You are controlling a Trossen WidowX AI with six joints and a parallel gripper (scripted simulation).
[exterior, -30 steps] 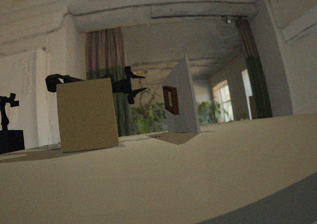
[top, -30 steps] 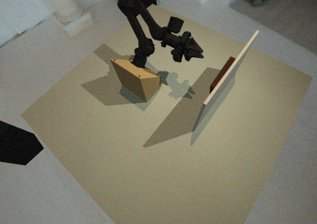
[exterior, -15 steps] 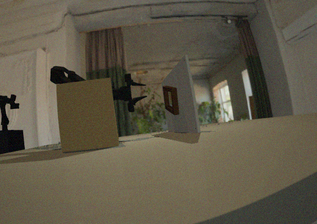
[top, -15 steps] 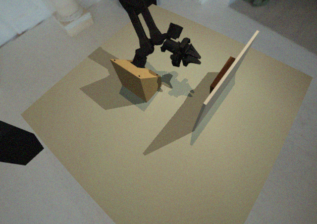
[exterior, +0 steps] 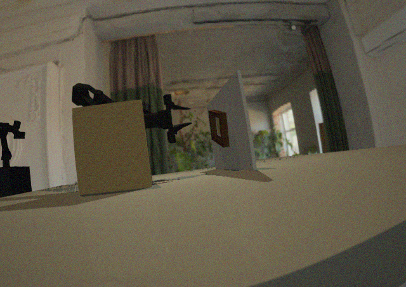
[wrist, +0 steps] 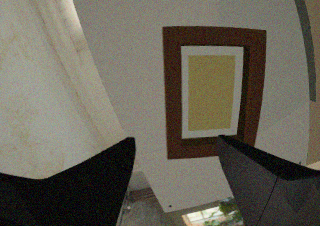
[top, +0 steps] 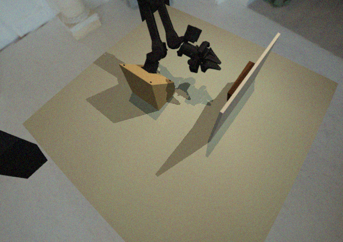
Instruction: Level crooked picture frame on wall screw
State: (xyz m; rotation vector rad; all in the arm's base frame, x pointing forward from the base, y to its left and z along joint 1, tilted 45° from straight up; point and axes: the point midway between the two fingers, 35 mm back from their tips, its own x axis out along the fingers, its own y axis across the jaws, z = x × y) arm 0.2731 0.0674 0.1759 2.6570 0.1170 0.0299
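My gripper tip is 11 cm short of the brown picture frame, 2 cm to the right of it and 6 cm above it. Also, from my gripper tip: white wall panel (12 cm ahead, 7 cm below).
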